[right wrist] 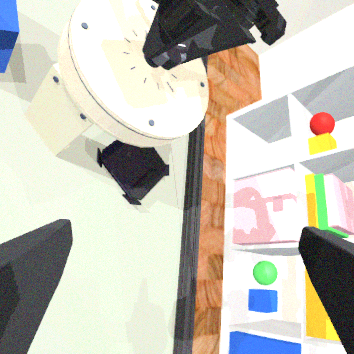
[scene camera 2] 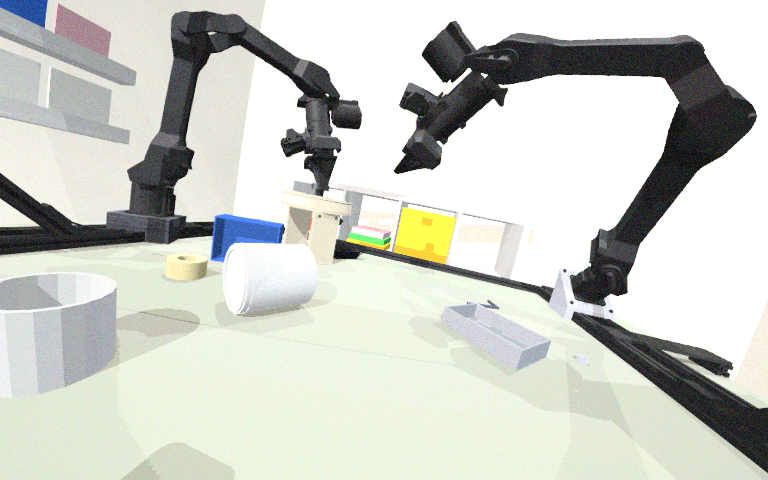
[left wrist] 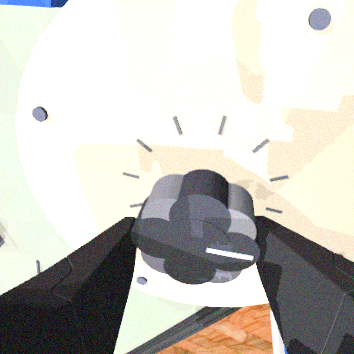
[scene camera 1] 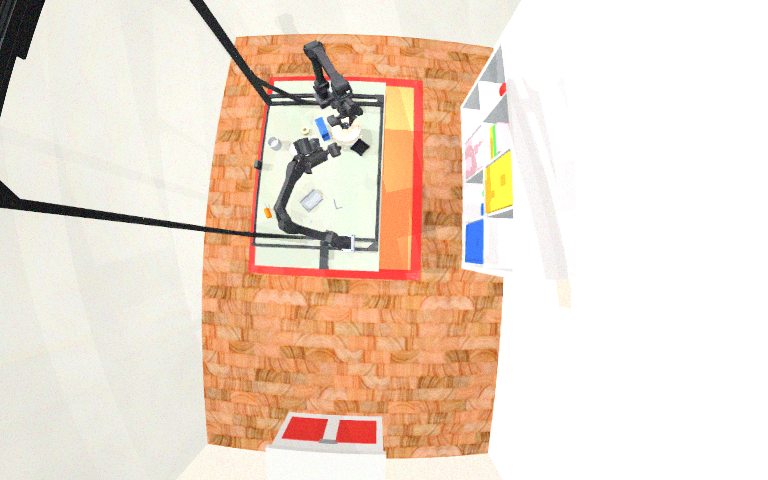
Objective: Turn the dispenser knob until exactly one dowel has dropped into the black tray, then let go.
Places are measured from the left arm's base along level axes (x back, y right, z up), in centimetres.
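Pixels of known places: left gripper, fingertip midpoint: (right wrist: 160, 58) (scene camera 2: 322, 191) (left wrist: 193, 226) (scene camera 1: 346, 127); right gripper, fingertip midpoint: (right wrist: 188, 234) (scene camera 2: 399, 161); left arm's base at its link origin: (scene camera 2: 150, 214) (scene camera 1: 323, 95); right arm's base at its link origin: (scene camera 2: 586, 290) (scene camera 1: 347, 243).
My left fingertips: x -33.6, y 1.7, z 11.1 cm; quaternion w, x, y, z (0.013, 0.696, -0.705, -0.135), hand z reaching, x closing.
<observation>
For each thing: its top centre in the pictures, then the offset to it from my left fingertips. "pt": a spot on its surface instead.
- cream round-topped dispenser at its top centre: (left wrist: 201, 194) (right wrist: 152, 57) (scene camera 2: 319, 195) (scene camera 1: 346, 127) dz -1.1, dx +0.7, dy -0.2 cm
- black tray at its top centre: (right wrist: 136, 162) (scene camera 2: 342, 247) (scene camera 1: 360, 147) dz -13.4, dx -7.8, dy -2.9 cm
- blue bin at its top centre: (scene camera 2: 251, 220) (scene camera 1: 321, 125) dz -7.8, dx +13.6, dy +10.1 cm
- white cylinder at a spot on its surface: (scene camera 2: 270, 277) pt dz -10.5, dx +9.5, dy +33.4 cm
- tan ring at its top centre: (scene camera 2: 187, 258) dz -13.3, dx +20.8, dy +19.5 cm
- grey round container at its top centre: (scene camera 2: 47, 289) (scene camera 1: 272, 141) dz -10.3, dx +23.8, dy +39.7 cm
- grey open box at its top centre: (scene camera 2: 495, 322) (scene camera 1: 310, 199) dz -13.3, dx -19.7, dy +38.6 cm
The cream round-topped dispenser (scene camera 1: 346, 134) (scene camera 2: 323, 240) (left wrist: 125, 75) (right wrist: 120, 115) stands near the top of the table in scene camera 1. Its dark lobed knob (left wrist: 197, 225) has a white pointer line, which points to the right and slightly down in the left wrist view. My left gripper (left wrist: 193, 226) (scene camera 2: 321, 192) is shut on the knob from above, one finger at each side. The black tray (scene camera 1: 359, 147) (right wrist: 132, 167) lies beside the dispenser's foot; I see no dowel in it. My right gripper (right wrist: 188, 234) (scene camera 2: 397, 170) is open and empty, in the air away from the dispenser.
A blue bin (scene camera 1: 322, 129) (scene camera 2: 247, 237) stands beside the dispenser. A white cylinder (scene camera 2: 270, 277) lies on its side, near a tan ring (scene camera 2: 186, 274) and a grey round container (scene camera 2: 62, 333). A grey open box (scene camera 1: 311, 200) (scene camera 2: 495, 333) is farther off.
</observation>
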